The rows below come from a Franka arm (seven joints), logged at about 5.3 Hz.
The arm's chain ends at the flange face. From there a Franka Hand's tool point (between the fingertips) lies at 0.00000 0.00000 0.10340 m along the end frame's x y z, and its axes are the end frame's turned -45 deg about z.
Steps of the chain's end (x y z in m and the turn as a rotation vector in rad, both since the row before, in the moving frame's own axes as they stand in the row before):
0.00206 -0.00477 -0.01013 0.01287 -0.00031 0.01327
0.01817 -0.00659 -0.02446 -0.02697 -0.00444 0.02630
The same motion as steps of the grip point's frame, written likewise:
0.00575 -0.00287 -0.01014 0.00932 0.00888 0.01327
0.01519 0.00980 -0.02450 -0.01593 -0.02221 0.02630

